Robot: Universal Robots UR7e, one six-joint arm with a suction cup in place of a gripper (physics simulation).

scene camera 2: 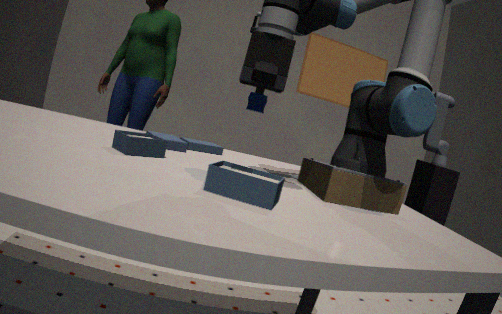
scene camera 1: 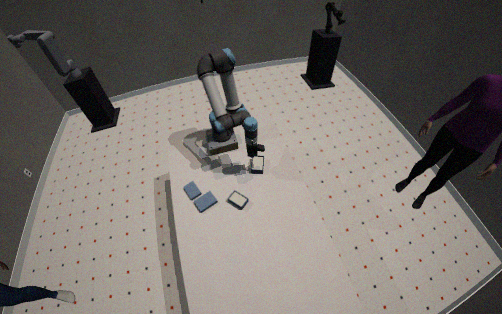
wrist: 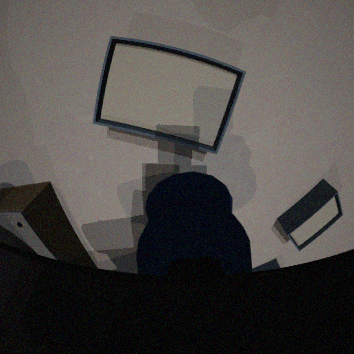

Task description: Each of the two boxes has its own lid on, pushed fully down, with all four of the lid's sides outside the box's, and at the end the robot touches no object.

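Places are measured from the arm's base along level axes (x right, y ahead, z up), in metres.
Pixels of known places: hand, its tool point: (scene camera 2: 254,110) (wrist: 189,211); arm's base, origin of its link: (scene camera 2: 357,171) (scene camera 1: 222,134).
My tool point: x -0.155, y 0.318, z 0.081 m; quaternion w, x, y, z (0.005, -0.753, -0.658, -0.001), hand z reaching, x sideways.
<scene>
Ahead of a thing's pixels: the offset from my tool point to its top centre.
One open blue-grey box @[dx -0.042, dy -0.009, dz -0.108 m] (scene camera 1: 257,172) (scene camera 2: 242,186) (wrist: 104,80) with a pale inner floor stands near the robot base, with no lid on it. A second open box @[dx +0.157, dy +0.225, dz -0.113 m] (scene camera 1: 238,200) (scene camera 2: 140,145) (wrist: 306,206) stands farther out, also uncovered. A larger blue-grey lid @[dx +0.369, dy +0.179, dz -0.129 m] (scene camera 1: 205,201) (scene camera 2: 171,142) lies on the table beside the second box. A smaller lid @[dx +0.448, dy +0.071, dz -0.132 m] (scene camera 1: 192,190) (scene camera 2: 202,145) lies next to it. My suction gripper (scene camera 2: 256,103) (wrist: 190,182) points down with nothing on its blue cup. It hangs well above the table, near the first box. In scene camera 1 its cup is too small to make out.
The robot's base block (scene camera 1: 222,145) (scene camera 2: 345,187) (wrist: 57,225) stands close to the first box. Dark pedestals (scene camera 1: 91,99) (scene camera 1: 321,57) carry other arms beyond the table. A person in purple (scene camera 1: 472,112) and a person in green (scene camera 2: 150,47) stand away from it.
</scene>
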